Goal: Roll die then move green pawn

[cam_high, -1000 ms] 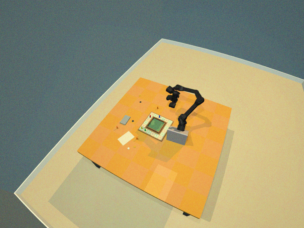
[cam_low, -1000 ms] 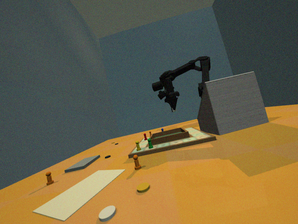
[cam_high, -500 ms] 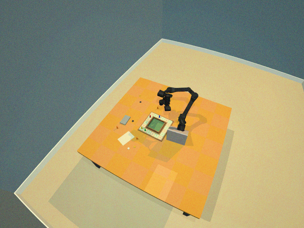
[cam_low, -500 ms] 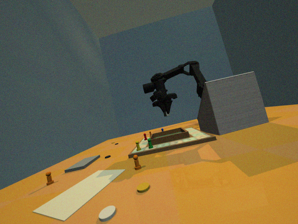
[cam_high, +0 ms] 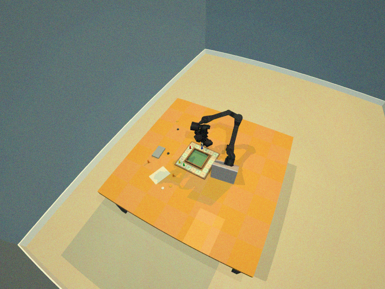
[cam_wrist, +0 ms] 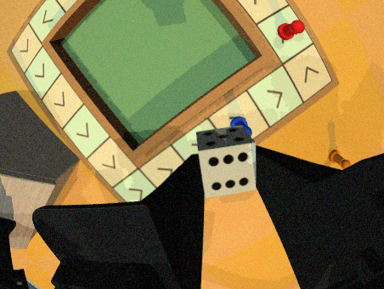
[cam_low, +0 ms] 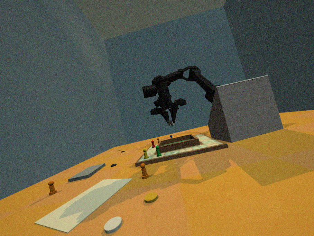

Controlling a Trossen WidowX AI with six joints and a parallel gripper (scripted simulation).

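Now: gripper tip 21 cm to the right of the green pawn, 8 cm above it and 6 cm short of it. The rest, counted from my gripper tip: white die (right at my gripper tip); then green-floored tray (10 cm below, 9 cm to the left); then blue pawn (8 cm below, 2 cm to the right, 2 cm ahead).
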